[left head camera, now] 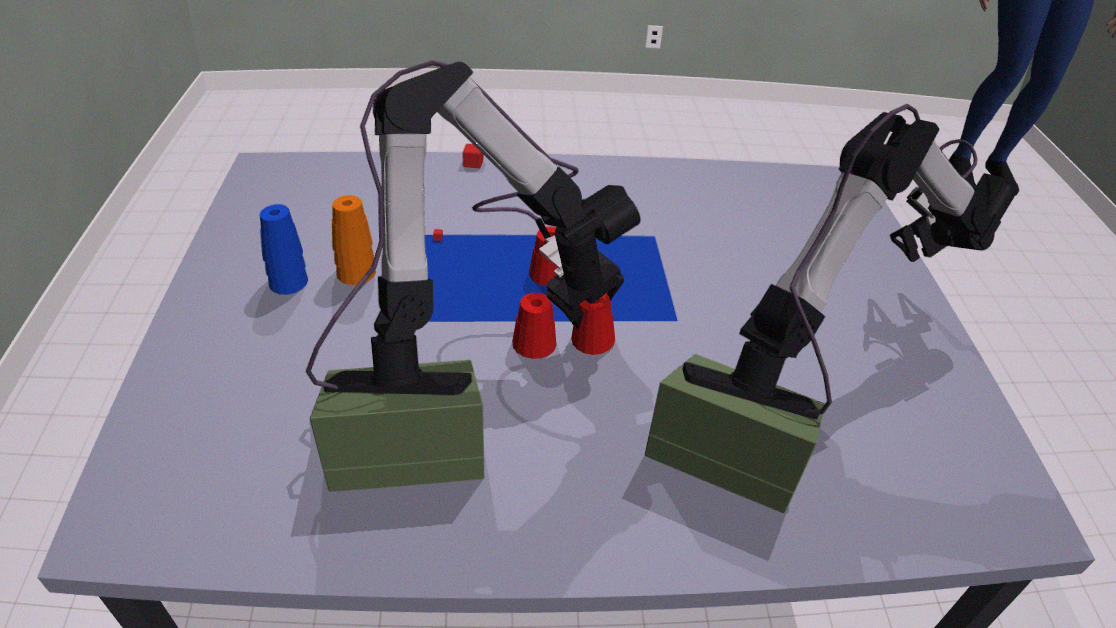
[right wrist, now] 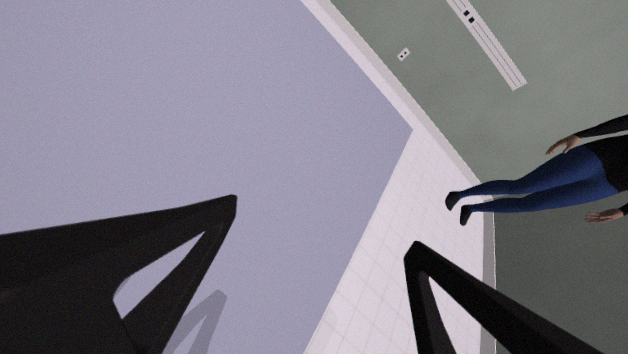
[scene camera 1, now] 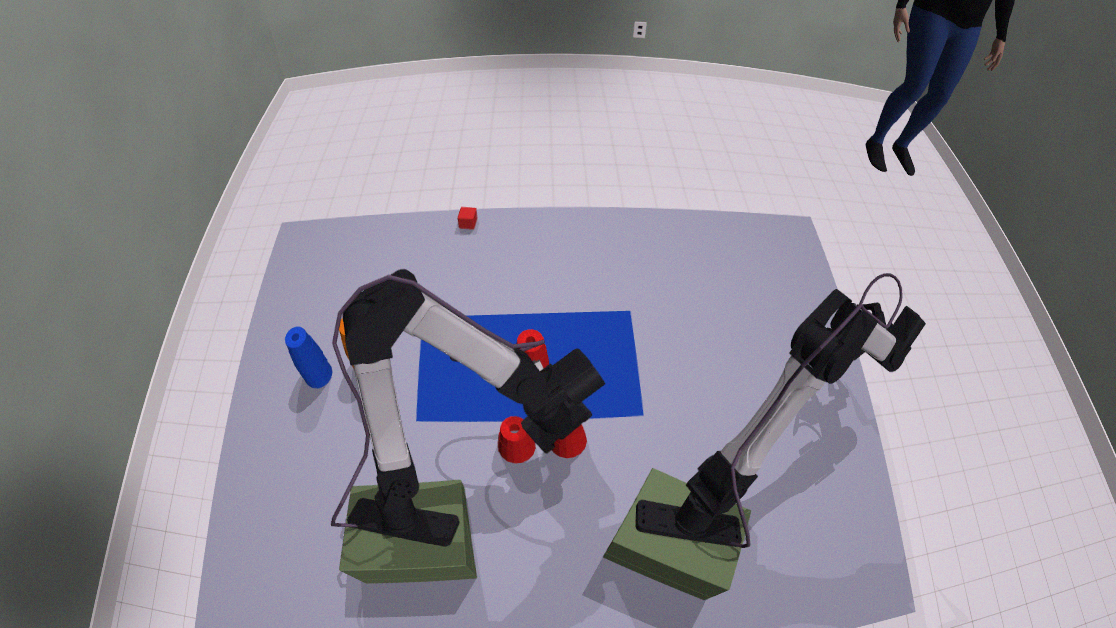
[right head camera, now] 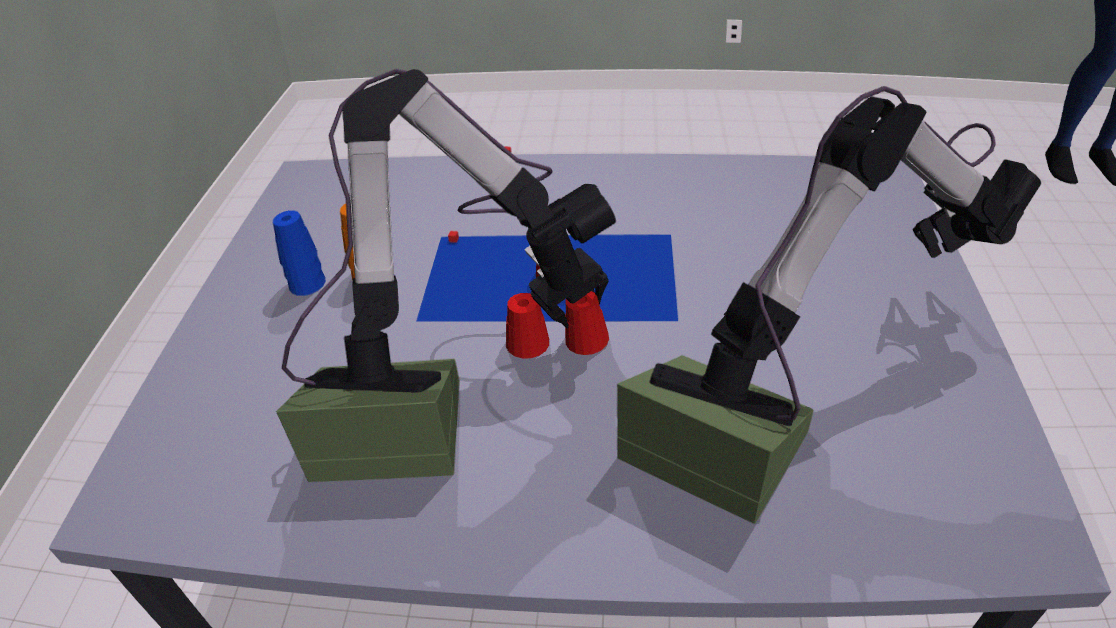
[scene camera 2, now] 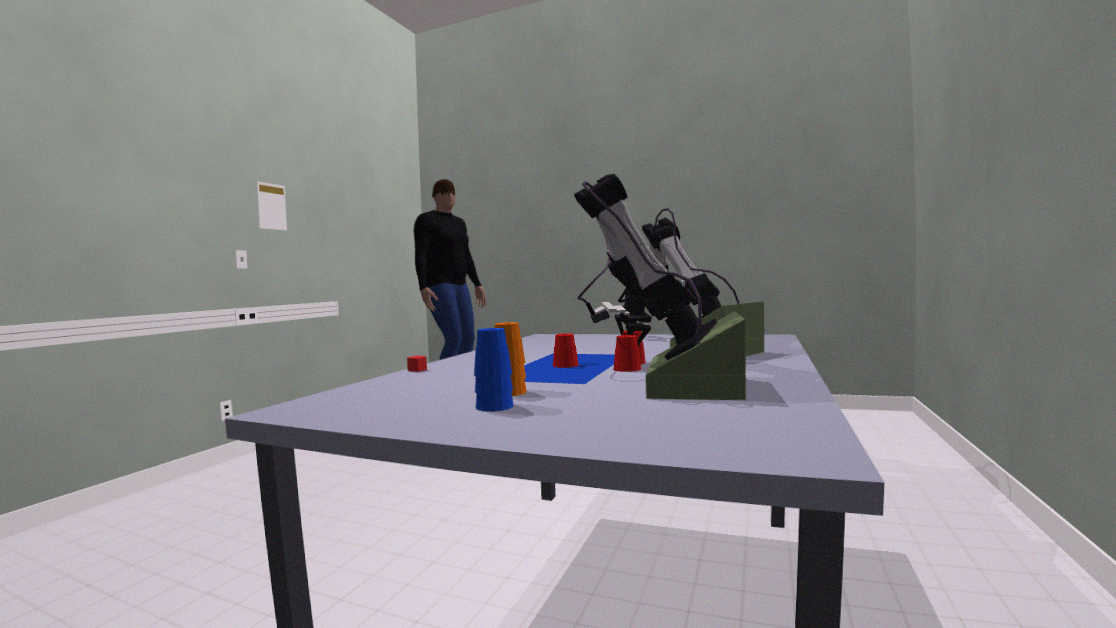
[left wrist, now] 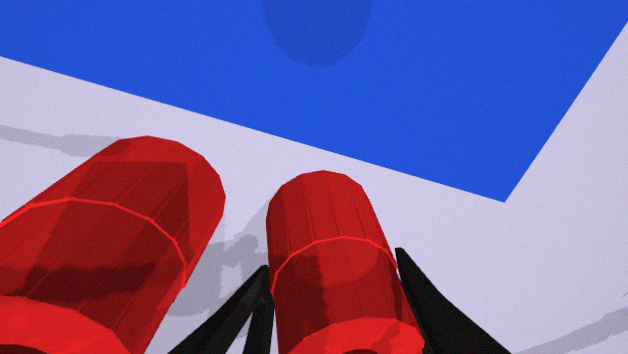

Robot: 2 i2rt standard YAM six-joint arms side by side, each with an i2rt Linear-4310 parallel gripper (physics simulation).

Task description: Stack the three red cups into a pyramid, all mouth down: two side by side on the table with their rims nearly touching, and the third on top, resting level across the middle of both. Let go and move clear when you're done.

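Places are measured from the left arm's base along level axes (x ahead, y left, z up), in metres.
Pixels of known places: left gripper, fingertip midpoint: (left head camera: 590, 314) (scene camera 1: 564, 428) (right head camera: 581, 314) (left wrist: 330, 265); right gripper, fingertip midpoint: (left head camera: 909, 225) (right wrist: 324, 228) (right head camera: 935, 218); left arm's base, link origin: (left head camera: 397, 385) (scene camera 1: 402, 523) (right head camera: 371, 382) (scene camera 2: 693, 340); right arm's base, link origin: (left head camera: 749, 393) (scene camera 1: 689, 525) (right head camera: 721, 397).
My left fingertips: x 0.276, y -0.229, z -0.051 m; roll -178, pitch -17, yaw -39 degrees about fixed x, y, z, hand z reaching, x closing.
Observation:
Ahead of a thing's pixels: the offset from my left fingertips to its middle. Level surfaces: height alone.
One red cup @(dx -0.040, dy +0.082, dz -0.010 m) (left head camera: 534, 331) (right head camera: 526, 331) (scene camera 1: 515, 446) (left wrist: 130, 230) stands mouth down in front of the mat. My left gripper (left wrist: 330, 265) is shut on a second red cup @(dx -0.009, dy -0.010, dz -0.007 m) (left head camera: 594, 335) (right head camera: 586, 335) (scene camera 1: 571, 443) (left wrist: 330, 210), mouth down beside the first, with a narrow gap between their rims. The held cup's base is at or very near table level. The third red cup @(dx +0.149, dy +0.097, dz -0.010 m) (left head camera: 540, 265) (scene camera 1: 530, 340) (scene camera 2: 565, 351) stands mouth down on the blue mat, partly behind the left arm in the left head view. My right gripper (right wrist: 324, 228) is open and empty, raised at the right.
A blue cup stack @(dx +0.010, dy +0.558, dz +0.055 m) (left head camera: 283, 249) (scene camera 2: 493, 371) and an orange cup stack @(dx +0.068, dy +0.445, dz +0.055 m) (left head camera: 352, 242) stand at the left. The blue mat @(dz -0.053 m) (left head camera: 647, 289) (right head camera: 647, 289) lies behind the two front cups. A small red cube @(dx +0.205, dy +0.332, dz -0.045 m) (left head camera: 437, 235) lies by its far left corner; a bigger red cube @(dx +0.498, dy +0.346, dz -0.033 m) (left head camera: 472, 156) lies farther back.

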